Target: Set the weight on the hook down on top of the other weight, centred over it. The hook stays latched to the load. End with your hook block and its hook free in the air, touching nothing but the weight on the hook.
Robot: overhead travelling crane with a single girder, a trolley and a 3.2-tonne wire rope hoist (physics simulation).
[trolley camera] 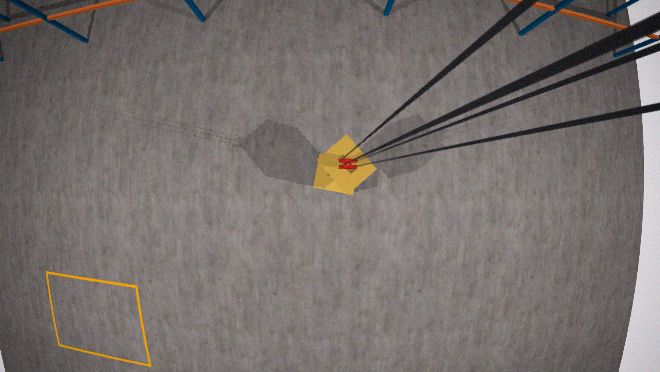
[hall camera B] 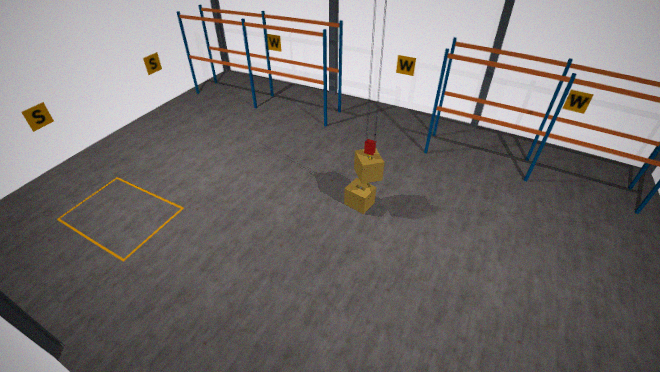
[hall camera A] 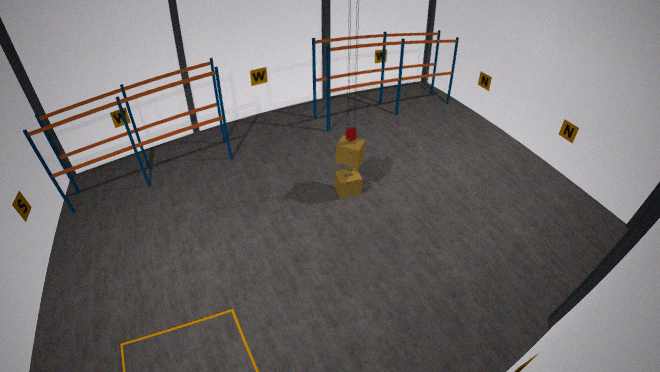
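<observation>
My red hook block (hall camera A: 351,134) (hall camera B: 370,147) (trolley camera: 347,164) hangs on its ropes, with its hook latched to the upper yellow weight (hall camera A: 350,154) (hall camera B: 369,170) (trolley camera: 362,169). That weight hangs in the air, roughly level. The other yellow weight (hall camera A: 348,186) (hall camera B: 359,199) (trolley camera: 320,172) stands on the floor below it. Its lifting eye shows in both hall views, under the hanging weight. The hanging weight is turned relative to the lower one. It sits a little to the right in hall camera B and overlaps much of the lower weight in the trolley view.
Two blue and orange racks (hall camera A: 327,90) (hall camera B: 325,80) stand along the W wall, one on each side; one is on the left (hall camera A: 134,145) in hall camera A. A yellow outlined square (hall camera A: 177,327) (hall camera B: 91,198) (trolley camera: 91,279) is marked on the floor. Shadows lie beside the weights.
</observation>
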